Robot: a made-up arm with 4 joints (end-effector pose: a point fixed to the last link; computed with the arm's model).
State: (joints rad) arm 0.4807 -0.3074 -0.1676 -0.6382
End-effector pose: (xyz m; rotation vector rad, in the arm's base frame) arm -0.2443 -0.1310 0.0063 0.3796 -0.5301 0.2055
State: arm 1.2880 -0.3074 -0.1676 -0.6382
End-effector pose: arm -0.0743 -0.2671 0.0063 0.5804 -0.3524 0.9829
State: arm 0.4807 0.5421 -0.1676 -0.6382
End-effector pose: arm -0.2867 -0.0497 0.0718 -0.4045 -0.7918 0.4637
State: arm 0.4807 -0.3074 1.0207 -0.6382
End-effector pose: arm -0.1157 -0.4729 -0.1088 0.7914 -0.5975 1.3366
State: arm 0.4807 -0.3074 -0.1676 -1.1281
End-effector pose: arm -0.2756 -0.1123 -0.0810 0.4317 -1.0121 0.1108
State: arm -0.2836 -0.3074 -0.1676 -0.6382
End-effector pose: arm -0.2670 0.0745 0.0063 0.1562 -0.6401 -0.5314
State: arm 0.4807 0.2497 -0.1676 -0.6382
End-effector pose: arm -0.2693 -0.0830 0.0584 -0.1307 -0.7097 0.3782
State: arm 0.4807 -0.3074 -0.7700 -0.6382
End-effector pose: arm -0.1394 0.0396 0.0389 0.1485 -0.4499 -0.3535
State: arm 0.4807 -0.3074 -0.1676 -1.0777
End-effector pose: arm -0.2744 -0.1150 -0.0716 0.4269 -0.9625 0.1212
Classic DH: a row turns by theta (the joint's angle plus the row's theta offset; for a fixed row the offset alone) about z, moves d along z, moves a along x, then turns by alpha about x. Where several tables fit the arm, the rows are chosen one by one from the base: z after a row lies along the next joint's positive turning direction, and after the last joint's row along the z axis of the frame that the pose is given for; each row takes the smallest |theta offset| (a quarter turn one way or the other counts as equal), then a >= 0, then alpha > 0; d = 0 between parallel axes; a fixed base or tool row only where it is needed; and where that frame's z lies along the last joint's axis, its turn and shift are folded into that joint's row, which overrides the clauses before.
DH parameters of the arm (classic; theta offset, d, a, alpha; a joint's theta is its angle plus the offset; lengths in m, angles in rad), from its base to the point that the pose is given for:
joint 1: 1.5708 -0.0623 0.115 -1.5708
joint 2: 0 0.0177 -0.3147 1.5708
joint 3: 1.5708 0.0161 0.1175 1.5708
joint 4: 0 0.1764 0.0903 -1.5708
tool (fixed): 3.1416 0.1729 0 0

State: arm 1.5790 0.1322 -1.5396 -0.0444
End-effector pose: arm -0.0475 0.1515 0.1333 -0.0006 -0.1766 0.0394
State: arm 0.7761 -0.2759 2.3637 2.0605
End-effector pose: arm 0.0419 -0.3236 -0.1535 -2.3854 -0.1482 1.7671
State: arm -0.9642 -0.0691 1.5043 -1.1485
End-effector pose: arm -0.5317 -0.1079 -0.1001 0.3323 -1.1849 0.4685
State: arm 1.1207 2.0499 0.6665 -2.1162
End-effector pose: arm -0.2420 -0.2145 0.2833 0.1748 1.1810 -2.8883
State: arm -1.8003 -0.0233 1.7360 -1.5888
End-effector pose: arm -0.4653 0.2568 -0.1542 -0.0548 -1.6110 -0.0467
